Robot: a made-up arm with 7 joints. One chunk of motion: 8 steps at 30 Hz.
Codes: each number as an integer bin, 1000 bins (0 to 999) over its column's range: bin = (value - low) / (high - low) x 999, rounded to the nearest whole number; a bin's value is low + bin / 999 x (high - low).
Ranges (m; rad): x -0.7..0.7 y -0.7..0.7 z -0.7..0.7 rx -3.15..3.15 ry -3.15..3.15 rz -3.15..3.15
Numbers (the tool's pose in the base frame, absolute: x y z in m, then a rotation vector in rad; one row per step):
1: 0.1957 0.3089 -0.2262 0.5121 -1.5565 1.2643
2: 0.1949 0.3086 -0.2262 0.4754 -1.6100 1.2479
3: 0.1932 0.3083 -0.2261 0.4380 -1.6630 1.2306
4: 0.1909 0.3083 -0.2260 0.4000 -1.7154 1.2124
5: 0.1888 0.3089 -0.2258 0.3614 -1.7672 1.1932
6: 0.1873 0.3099 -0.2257 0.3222 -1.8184 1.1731
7: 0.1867 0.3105 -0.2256 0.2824 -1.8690 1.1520
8: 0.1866 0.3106 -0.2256 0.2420 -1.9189 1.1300
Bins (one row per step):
1: 639 720 338 581 253 700
2: 639 720 338 575 244 697
3: 637 719 338 569 236 695
4: 636 719 338 563 227 692
5: 634 720 338 557 219 689
6: 633 721 338 551 211 686
7: 633 721 339 544 203 682
8: 633 721 339 538 195 679

